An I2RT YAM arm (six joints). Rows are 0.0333 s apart.
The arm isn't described. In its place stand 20 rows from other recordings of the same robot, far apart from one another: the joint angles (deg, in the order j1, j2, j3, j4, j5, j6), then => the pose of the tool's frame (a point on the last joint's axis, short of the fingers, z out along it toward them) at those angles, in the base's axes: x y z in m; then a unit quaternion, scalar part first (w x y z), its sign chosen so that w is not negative.
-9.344 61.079 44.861 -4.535 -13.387 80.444 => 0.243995 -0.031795 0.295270 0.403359 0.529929 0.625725 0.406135
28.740 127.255 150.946 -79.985 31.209 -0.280 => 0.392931 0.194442 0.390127 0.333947 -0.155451 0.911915 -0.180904
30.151 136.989 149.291 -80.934 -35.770 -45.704 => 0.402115 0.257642 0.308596 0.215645 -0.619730 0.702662 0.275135
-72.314 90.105 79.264 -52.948 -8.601 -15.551 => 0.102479 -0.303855 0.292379 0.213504 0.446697 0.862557 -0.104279
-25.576 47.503 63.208 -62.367 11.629 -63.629 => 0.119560 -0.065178 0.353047 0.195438 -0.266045 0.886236 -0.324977
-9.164 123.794 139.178 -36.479 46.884 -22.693 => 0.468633 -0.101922 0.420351 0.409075 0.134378 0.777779 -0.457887
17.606 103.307 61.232 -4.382 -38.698 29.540 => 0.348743 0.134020 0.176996 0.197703 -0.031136 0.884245 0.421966
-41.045 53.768 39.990 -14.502 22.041 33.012 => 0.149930 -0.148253 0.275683 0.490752 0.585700 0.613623 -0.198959
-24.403 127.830 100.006 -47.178 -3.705 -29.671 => 0.415247 -0.185864 0.154931 0.130754 -0.049753 0.989688 -0.030746
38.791 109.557 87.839 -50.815 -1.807 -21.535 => 0.304115 0.245877 0.222823 0.147764 -0.498644 0.853265 0.038185
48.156 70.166 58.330 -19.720 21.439 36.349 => 0.192358 0.195303 0.314245 0.464201 0.002126 0.862297 0.202379
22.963 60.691 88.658 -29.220 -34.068 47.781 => 0.160240 0.089555 0.509333 0.424014 -0.053213 0.711495 0.557813
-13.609 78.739 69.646 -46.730 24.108 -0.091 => 0.268399 -0.079938 0.304842 0.261510 0.170956 0.921058 -0.232464
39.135 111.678 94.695 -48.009 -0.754 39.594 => 0.322139 0.262727 0.245330 0.163310 0.002486 0.976258 0.142284
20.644 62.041 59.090 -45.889 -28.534 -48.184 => 0.193588 0.091107 0.314736 0.385798 -0.584248 0.699548 0.142994
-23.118 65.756 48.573 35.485 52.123 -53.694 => 0.222931 -0.125724 0.369262 0.410756 0.204789 0.601382 -0.653973
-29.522 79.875 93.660 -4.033 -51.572 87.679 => 0.267807 -0.119603 0.506322 0.465480 0.321994 0.586244 0.579626
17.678 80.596 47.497 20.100 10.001 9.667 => 0.307848 0.091628 0.265895 0.618703 -0.000329 0.781510 0.080304
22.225 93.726 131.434 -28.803 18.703 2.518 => 0.282683 0.103173 0.590936 0.754990 0.011881 0.653106 0.057459
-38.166 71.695 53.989 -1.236 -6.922 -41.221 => 0.232342 -0.177155 0.311295 0.477714 -0.056723 0.811113 -0.332666
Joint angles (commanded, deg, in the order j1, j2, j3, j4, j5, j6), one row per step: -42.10, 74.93, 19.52, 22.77, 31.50, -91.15; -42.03, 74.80, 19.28, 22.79, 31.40, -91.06; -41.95, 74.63, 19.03, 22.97, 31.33, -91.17; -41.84, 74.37, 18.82, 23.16, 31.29, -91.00; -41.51, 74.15, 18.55, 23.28, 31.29, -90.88; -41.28, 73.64, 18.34, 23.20, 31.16, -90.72; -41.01, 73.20, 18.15, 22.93, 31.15, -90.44; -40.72, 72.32, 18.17, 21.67, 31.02, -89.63; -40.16, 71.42, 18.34, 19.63, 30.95, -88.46; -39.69, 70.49, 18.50, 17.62, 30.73, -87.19; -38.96, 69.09, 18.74, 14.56, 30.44, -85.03; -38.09, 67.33, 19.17, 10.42, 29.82, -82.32; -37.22, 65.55, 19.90, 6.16, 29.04, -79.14; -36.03, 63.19, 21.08, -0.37, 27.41, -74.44; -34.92, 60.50, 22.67, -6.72, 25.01, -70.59; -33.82, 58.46, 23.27, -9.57, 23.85, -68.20; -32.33, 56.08, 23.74, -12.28, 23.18, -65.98; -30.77, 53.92, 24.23, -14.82, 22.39, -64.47; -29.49, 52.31, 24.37, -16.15, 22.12, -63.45
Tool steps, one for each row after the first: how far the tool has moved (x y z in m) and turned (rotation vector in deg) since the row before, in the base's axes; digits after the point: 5 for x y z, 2 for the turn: -0.00048, 0.00087, -0.00067, 0.12, -0.05, 0.11; -0.00039, 0.00083, -0.00033, -0.06, 0.00, 0.19; -0.00024, 0.00082, 0.00021, -0.11, -0.34, 0.07; 0.00015, 0.00160, -0.00033, -0.02, -0.16, 0.28; -0.00015, 0.00142, 0.00065, -0.06, -0.35, 0.27; -0.00017, 0.00155, 0.00021, 0.07, -0.23, 0.15; -0.00036, 0.00188, 0.00122, 0.46, -0.47, 0.03; 0.00013, 0.00275, 0.00083, 0.91, -0.29, 0.07; -0.00014, 0.00260, 0.00091, 0.96, -0.45, 0.04; -0.00037, 0.00404, 0.00133, 1.51, -0.82, -0.10; -0.00064, 0.00504, 0.00187, 2.13, -0.94, -0.04; -0.00021, 0.00468, 0.00332, 2.21, -1.47, -0.25; -0.00086, 0.00702, 0.00431, 3.82, -1.89, -0.30; -0.00062, 0.00681, 0.00782, 3.60, -2.11, 0.47; -0.00032, 0.00553, 0.00546, 1.51, -1.98, 0.40; -0.00067, 0.00679, 0.00593, 1.05, -1.91, 0.53; -0.00056, 0.00680, 0.00544, 0.95, -1.40, 1.15; -0.00051, 0.00517, 0.00350, 0.34, -1.13, 0.81
